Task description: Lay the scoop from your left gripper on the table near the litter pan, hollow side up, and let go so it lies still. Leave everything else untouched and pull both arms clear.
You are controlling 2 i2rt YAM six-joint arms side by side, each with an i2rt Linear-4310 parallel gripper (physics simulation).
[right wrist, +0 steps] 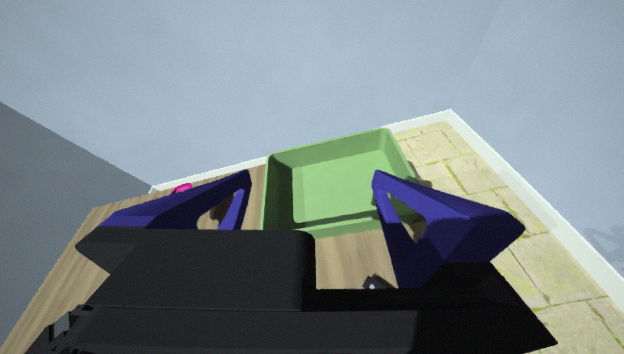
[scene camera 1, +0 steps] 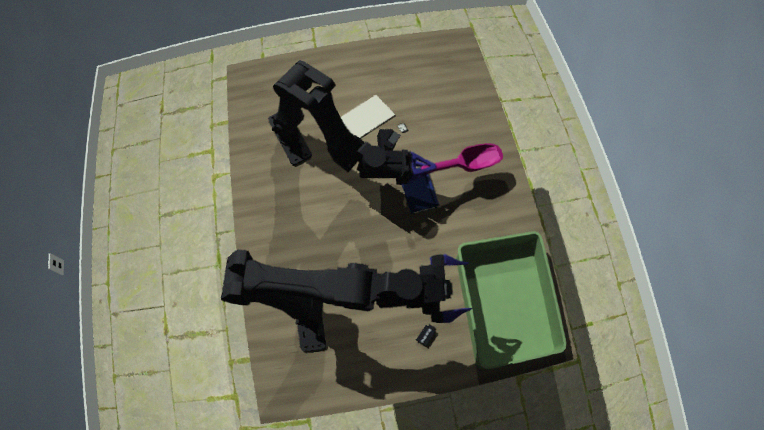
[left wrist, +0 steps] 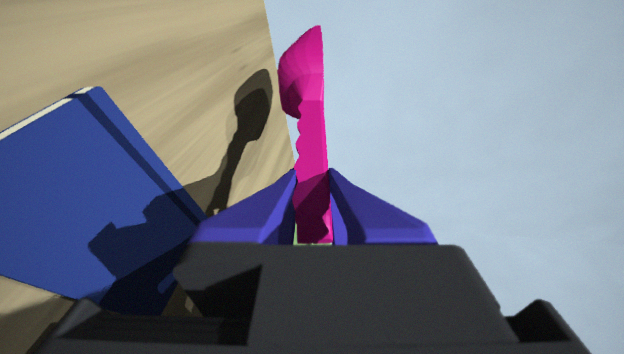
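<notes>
The pink scoop is held by its handle in my left gripper, which is shut on it. The bowl points to the right in scene camera 1, hollow side up, and hangs above the table; its shadow lies apart from it. The green litter pan stands at the lower right in scene camera 1, below the scoop in the picture. My right gripper is open and empty, with its fingertips at the pan's left rim in scene camera 1.
A blue book-like block lies under the left gripper, partly hidden. A white slab and a small white piece lie beside the left arm. A small black object lies near the right gripper.
</notes>
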